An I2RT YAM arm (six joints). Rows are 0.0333 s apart.
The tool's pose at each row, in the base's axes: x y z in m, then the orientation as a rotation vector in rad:
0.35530, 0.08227, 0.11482, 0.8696, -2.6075, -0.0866
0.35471, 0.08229, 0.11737, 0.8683, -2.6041, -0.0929
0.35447, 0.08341, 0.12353, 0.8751, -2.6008, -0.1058
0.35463, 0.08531, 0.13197, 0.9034, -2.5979, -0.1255
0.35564, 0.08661, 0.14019, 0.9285, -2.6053, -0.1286
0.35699, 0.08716, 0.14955, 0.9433, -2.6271, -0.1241
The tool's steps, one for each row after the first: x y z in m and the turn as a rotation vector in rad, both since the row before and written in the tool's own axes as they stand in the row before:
0.00129, 0.00080, -0.00213, -0.0054, 0.0018, -0.0007
0.00164, 0.00217, -0.00565, -0.0078, -0.0018, -0.0070
0.00163, 0.00306, -0.00793, -0.0072, -0.0091, -0.0224
0.00118, 0.00214, -0.00802, 0.0060, -0.0135, -0.0158
0.00162, 0.00156, -0.00920, 0.0129, -0.0220, -0.0050

